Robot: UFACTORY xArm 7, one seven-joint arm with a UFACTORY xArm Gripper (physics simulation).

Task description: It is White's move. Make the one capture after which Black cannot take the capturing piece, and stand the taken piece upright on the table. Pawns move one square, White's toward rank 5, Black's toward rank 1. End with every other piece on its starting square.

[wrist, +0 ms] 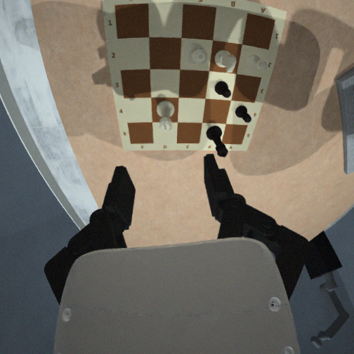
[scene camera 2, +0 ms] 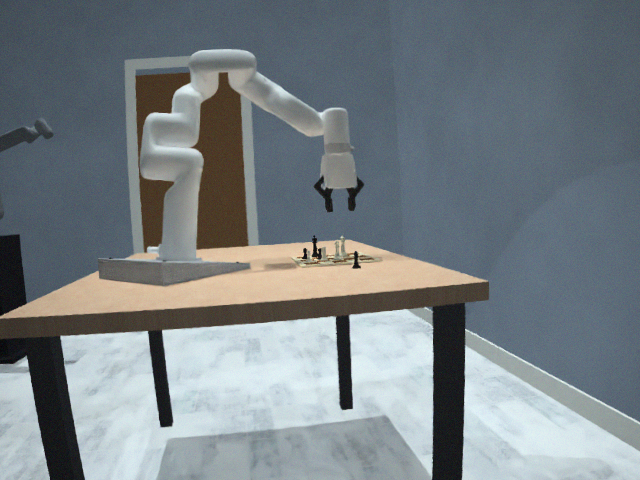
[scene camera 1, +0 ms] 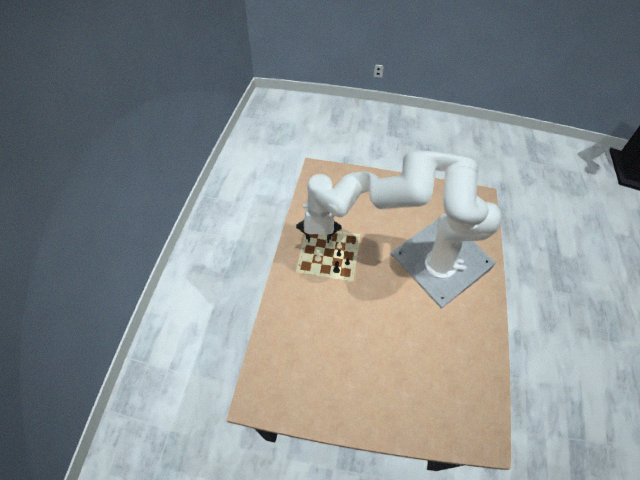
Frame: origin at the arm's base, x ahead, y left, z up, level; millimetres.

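Seen in the pictures: gripper, fingertip midpoint: [scene camera 2: 340,211] [scene camera 1: 318,239]; arm's base at its link origin: [scene camera 2: 178,260] [scene camera 1: 441,264].
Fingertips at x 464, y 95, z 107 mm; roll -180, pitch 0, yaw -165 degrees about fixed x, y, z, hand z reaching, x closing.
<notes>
Pixels of each thing's middle, then the offset from my fingertips to it. Level surfaces: height alone.
- tall white piece at the middle of its body: [scene camera 2: 343,245] [scene camera 1: 318,254] 1 mm ahead, 2 mm right, 101 mm down
- white knight-like piece at the middle of its body: [scene camera 2: 323,253] 63 mm back, 80 mm right, 112 mm down
- tall black piece at the middle of its body: [scene camera 2: 314,246] [scene camera 1: 336,266] 80 mm back, 28 mm left, 101 mm down
- wooden table at its surface level: 138 mm down
My gripper [scene camera 1: 318,239] [scene camera 2: 340,208] [wrist: 166,172] is open and empty, high above the board [scene camera 1: 310,275] [scene camera 2: 305,265] [wrist: 116,100]. A tall white piece [scene camera 1: 318,255] [scene camera 2: 342,246] [wrist: 165,110] stands upright on D4. Another white piece [scene camera 2: 336,250] [wrist: 197,54] stands on C2, a white knight-like piece [scene camera 2: 323,253] [wrist: 225,59] on B2, and a small white piece [wrist: 257,62] on A2. Small black pieces stand on B3 [wrist: 222,89] and A4 [wrist: 242,113], a tall black piece [scene camera 1: 337,267] [scene camera 2: 314,246] [wrist: 215,134] on B5. A black piece [scene camera 2: 356,260] stands upright on the table beyond rank 1.
The wooden table [scene camera 1: 377,361] [scene camera 2: 232,291] carries the board near one edge. The arm's grey base plate [scene camera 1: 467,273] [scene camera 2: 134,271] lies beyond the A-file side. In scene camera 1 the arm covers the table beyond rank 1, and the off-board black piece does not show there.
</notes>
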